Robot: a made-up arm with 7 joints.
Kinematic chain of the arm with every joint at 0, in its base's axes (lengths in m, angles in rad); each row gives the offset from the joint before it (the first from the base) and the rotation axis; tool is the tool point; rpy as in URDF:
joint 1: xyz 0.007 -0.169 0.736 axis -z
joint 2: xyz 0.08 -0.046 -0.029 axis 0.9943 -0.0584 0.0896
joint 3: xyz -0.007 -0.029 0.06 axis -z
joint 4: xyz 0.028 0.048 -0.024 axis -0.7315 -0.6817 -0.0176
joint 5: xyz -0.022 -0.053 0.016 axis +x
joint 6: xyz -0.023 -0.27 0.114 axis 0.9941 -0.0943 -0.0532
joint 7: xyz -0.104 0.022 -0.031 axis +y
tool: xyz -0.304 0.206 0.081 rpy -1.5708 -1.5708 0
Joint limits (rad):
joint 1: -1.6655..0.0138
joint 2: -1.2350..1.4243
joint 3: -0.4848..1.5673
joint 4: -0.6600..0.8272
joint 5: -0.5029..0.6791
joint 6: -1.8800..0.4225
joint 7: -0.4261..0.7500
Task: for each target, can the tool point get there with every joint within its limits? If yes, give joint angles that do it. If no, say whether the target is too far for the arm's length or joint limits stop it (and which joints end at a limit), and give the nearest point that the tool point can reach.
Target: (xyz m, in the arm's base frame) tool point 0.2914 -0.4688 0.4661
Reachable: yes | joints -1.4746 0.4374 -0.2560 0.4705 0.2184 -1.1699 -0.1546
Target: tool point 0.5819 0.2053 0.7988
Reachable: no: joint limits stop it (at a limit: joint 1, joint 3, joint 4, joint 6, joint 7) | nearest point 0.5997 0.0614 0.7874 | short by 0.145 m
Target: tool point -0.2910 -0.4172 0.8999
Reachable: yes | joints -0.9086 -0.8696 0.1929 0.2518 0.5286 0.2355 0.1085
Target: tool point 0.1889 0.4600 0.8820
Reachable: no: joint limits stop it (at a limit: joint 3, joint 5, joint 6, joint 7) | nearest point 0.1525 0.3340 0.8475 | short by 0.136 m
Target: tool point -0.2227 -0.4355 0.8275
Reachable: yes | joints -1.0552 -0.6810 0.2003 0.4696 0.5078 -0.2840 0.3833
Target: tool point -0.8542 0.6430 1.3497
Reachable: no: too far | nearest point -0.3380 0.1563 0.9742 | short by 0.803 m
